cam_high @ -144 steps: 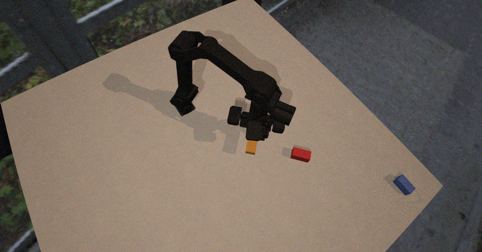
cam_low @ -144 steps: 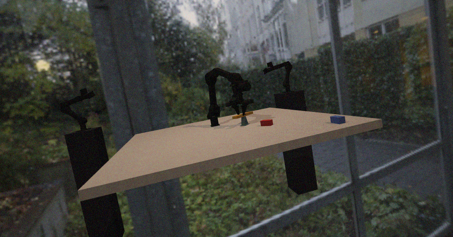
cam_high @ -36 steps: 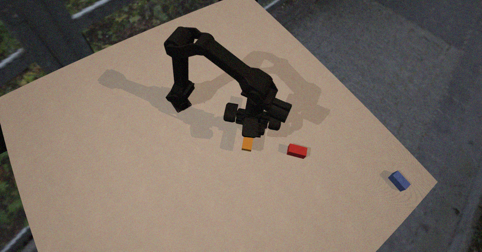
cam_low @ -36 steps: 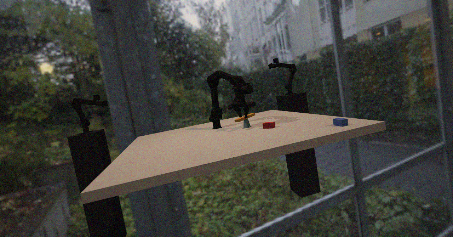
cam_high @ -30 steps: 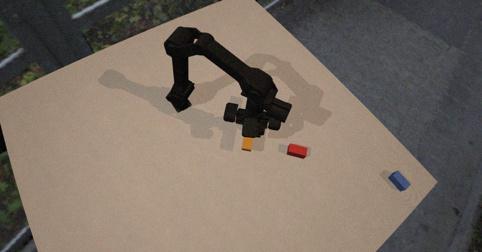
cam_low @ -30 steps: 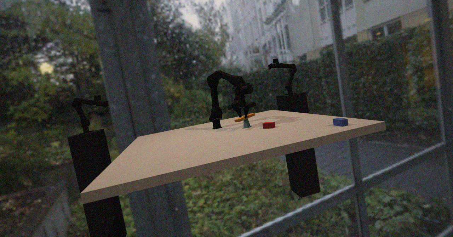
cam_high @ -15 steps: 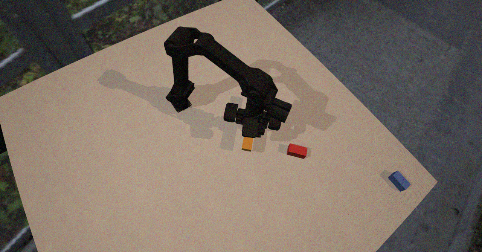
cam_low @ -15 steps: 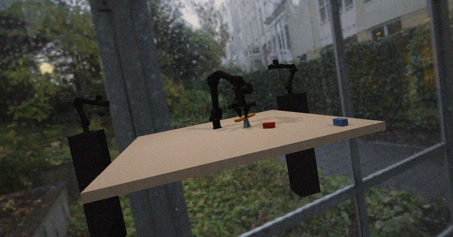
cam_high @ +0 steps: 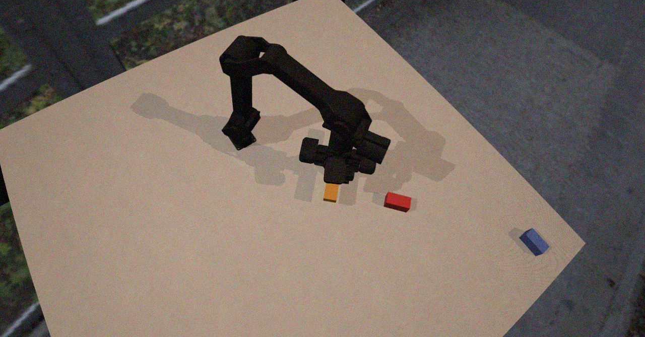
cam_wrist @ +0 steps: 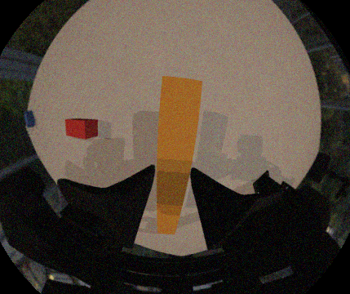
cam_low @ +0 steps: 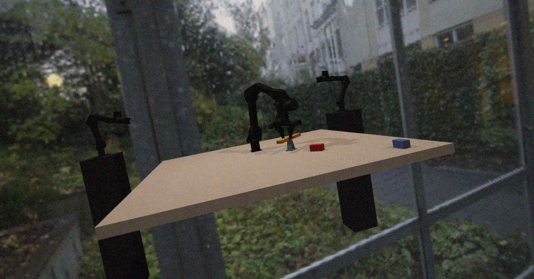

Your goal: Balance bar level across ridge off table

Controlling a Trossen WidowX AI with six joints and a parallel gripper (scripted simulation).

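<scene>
Right now the orange bar is 20 mm to the left of my gripper tip and 20 mm behind it. From my gripper tip the other things lie so: blue block (480 mm ahead, 360 mm to the left, 50 mm below); then red block (160 mm ahead, 110 mm to the left, 50 mm below).
</scene>
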